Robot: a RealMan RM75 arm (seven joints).
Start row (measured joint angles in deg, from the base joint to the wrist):
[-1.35 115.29 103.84 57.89 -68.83 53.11 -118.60]
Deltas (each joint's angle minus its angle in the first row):
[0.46 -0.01 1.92 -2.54 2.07 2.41 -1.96]
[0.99 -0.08 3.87 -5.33 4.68 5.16 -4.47]
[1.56 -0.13 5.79 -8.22 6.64 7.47 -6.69]
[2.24 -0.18 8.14 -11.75 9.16 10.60 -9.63]
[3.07 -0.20 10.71 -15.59 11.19 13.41 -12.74]
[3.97 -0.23 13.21 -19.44 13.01 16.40 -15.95]
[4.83 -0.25 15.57 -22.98 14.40 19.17 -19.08]
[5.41 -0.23 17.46 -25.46 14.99 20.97 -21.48]
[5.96 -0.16 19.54 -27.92 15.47 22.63 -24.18]
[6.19 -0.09 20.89 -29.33 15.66 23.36 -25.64]
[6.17 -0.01 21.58 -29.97 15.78 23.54 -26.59]
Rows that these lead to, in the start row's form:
[-0.89 115.28 105.76 55.35 -66.76 55.52 -120.56]
[-0.36 115.21 107.71 52.56 -64.15 58.27 -123.07]
[0.21 115.16 109.63 49.67 -62.19 60.58 -125.29]
[0.89 115.11 111.98 46.14 -59.67 63.71 -128.23]
[1.72 115.09 114.55 42.30 -57.64 66.52 -131.34]
[2.62 115.06 117.05 38.45 -55.82 69.51 -134.55]
[3.48 115.04 119.41 34.91 -54.43 72.28 -137.68]
[4.06 115.06 121.30 32.43 -53.84 74.08 -140.08]
[4.61 115.13 123.38 29.97 -53.36 75.74 -142.78]
[4.84 115.20 124.73 28.56 -53.17 76.47 -144.24]
[4.82 115.28 125.42 27.92 -53.05 76.65 -145.19]

